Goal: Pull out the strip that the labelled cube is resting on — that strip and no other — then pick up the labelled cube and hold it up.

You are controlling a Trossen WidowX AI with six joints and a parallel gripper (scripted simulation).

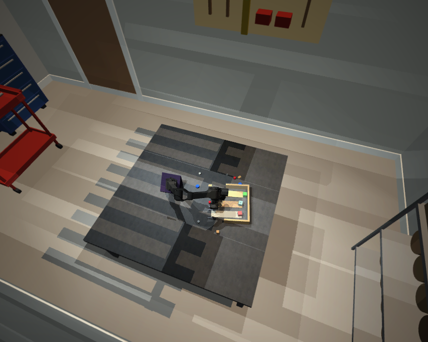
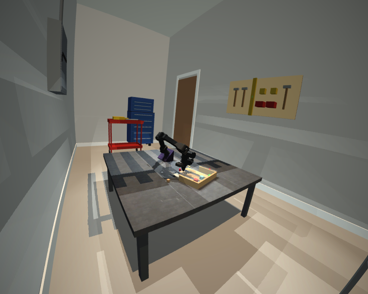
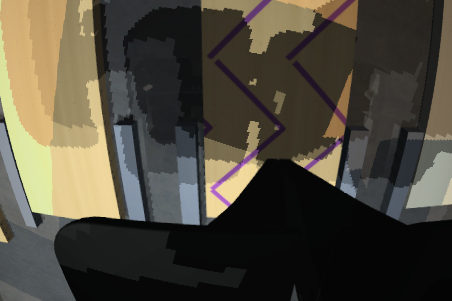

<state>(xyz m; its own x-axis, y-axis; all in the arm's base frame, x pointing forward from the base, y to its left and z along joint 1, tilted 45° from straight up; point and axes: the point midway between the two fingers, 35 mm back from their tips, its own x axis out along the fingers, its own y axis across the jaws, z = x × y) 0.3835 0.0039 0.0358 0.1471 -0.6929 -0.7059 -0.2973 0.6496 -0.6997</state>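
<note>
My gripper tip is now 190 mm short of the labelled cube, 60 mm to the right of it and 10 mm below it. Also, from my gripper tip: orange block: 110 mm ahead, 220 mm to the right.
</note>
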